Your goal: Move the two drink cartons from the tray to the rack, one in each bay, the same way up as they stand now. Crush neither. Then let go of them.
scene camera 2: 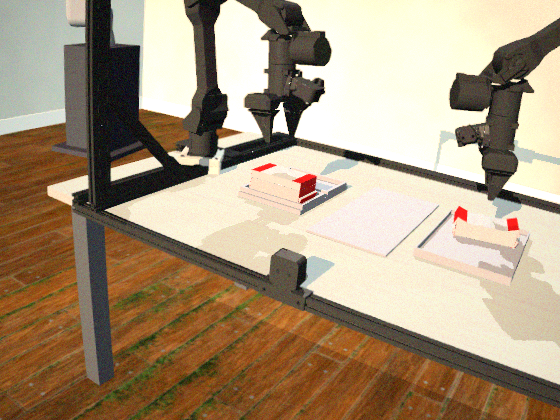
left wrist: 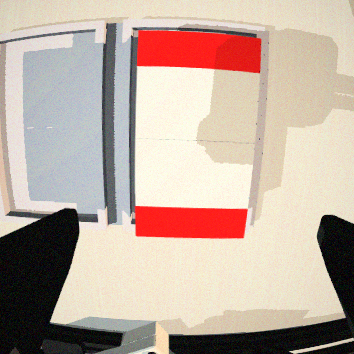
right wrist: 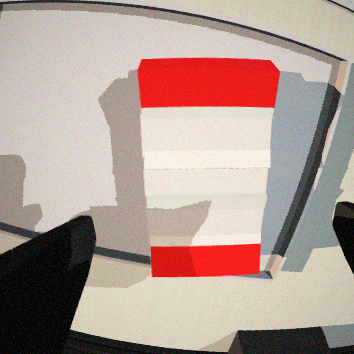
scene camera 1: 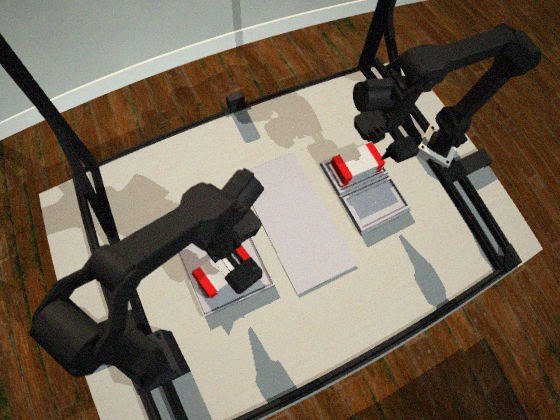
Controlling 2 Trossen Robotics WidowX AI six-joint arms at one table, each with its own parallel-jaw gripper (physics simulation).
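Frame: origin at the left arm's base, x left, y back, z up, level; centimetres.
Where they show: left gripper, fingertip midpoint: [scene camera 2: 280,139] [left wrist: 203,225] [scene camera 1: 372,143]; right gripper, fingertip midpoint: [scene camera 2: 488,192] [right wrist: 218,222] [scene camera 1: 223,258]; left arm's base, origin of the base link: [scene camera 2: 201,153] [scene camera 1: 439,144]; right arm's base, origin of the base link: [scene camera 1: 149,362].
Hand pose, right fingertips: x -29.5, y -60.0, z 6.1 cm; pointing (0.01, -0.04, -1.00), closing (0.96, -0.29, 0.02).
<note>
Each offset is from my right fingertips to the top centre of the thing. "*": to the spot under its first point. Level surfaces: height alone.
One white carton with red ends {dx +12.4, dy +39.8, dz -3.8 cm} [scene camera 1: 357,161] [scene camera 2: 277,175] [left wrist: 192,175] lies in one bay of the two-bay rack {dx +17.1, dy +36.9, dz -7.7 cm} [scene camera 1: 385,219] [scene camera 2: 270,201] [left wrist: 14,125]; the other bay is empty. A second carton {dx -0.2, dy -1.0, dz -5.0 cm} [scene camera 1: 204,283] [scene camera 2: 482,233] [right wrist: 207,180] lies in the tray {dx -4.2, dy +1.9, dz -8.1 cm} [scene camera 1: 235,300] [scene camera 2: 462,266] [right wrist: 60,100], its white middle lower than its red ends. My left gripper [scene camera 1: 382,145] [scene camera 2: 280,138] [left wrist: 203,225] is open above and beside the racked carton. My right gripper [scene camera 1: 227,257] [scene camera 2: 492,196] [right wrist: 218,222] is open above the tray carton, partly covering it in scene camera 1.
A flat pale board {dz -9.3 cm} [scene camera 1: 305,225] [scene camera 2: 375,220] lies between tray and rack. A dark frame runs along the table edges, with uprights at the corners. A small black block {* dx -24.5, dy +37.6, dz -4.8 cm} [scene camera 1: 235,101] [scene camera 2: 288,267] stands on one edge.
</note>
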